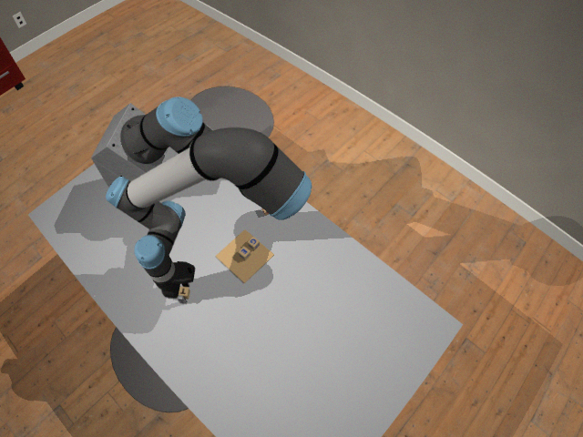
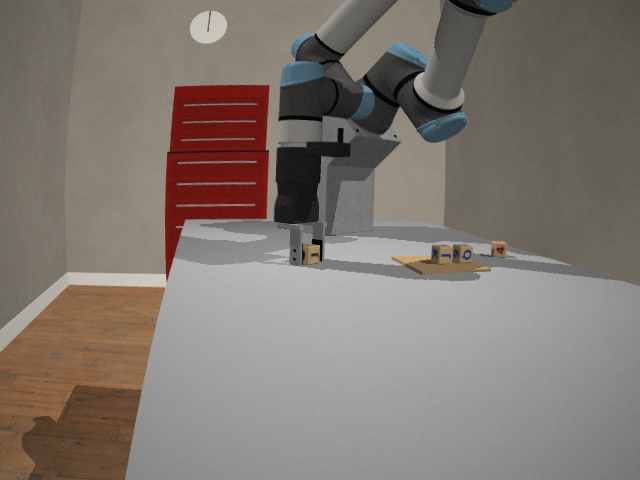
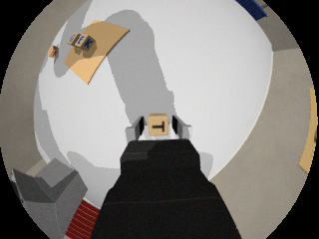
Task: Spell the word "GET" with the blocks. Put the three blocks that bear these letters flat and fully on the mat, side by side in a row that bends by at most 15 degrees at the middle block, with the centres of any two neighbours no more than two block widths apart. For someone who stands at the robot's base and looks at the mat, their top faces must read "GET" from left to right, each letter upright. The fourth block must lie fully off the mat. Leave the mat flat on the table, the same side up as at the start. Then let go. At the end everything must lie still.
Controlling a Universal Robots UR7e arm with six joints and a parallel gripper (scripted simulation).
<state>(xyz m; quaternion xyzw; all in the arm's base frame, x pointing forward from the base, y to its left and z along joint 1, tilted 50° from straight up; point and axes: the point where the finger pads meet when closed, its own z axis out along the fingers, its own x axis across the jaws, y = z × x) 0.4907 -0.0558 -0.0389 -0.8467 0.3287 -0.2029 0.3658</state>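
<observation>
The E block is 40 mm behind my hand and 230 mm to the left of it. Round my hand: tan mat (40 mm behind, 230 mm to the left, 20 mm below).
</observation>
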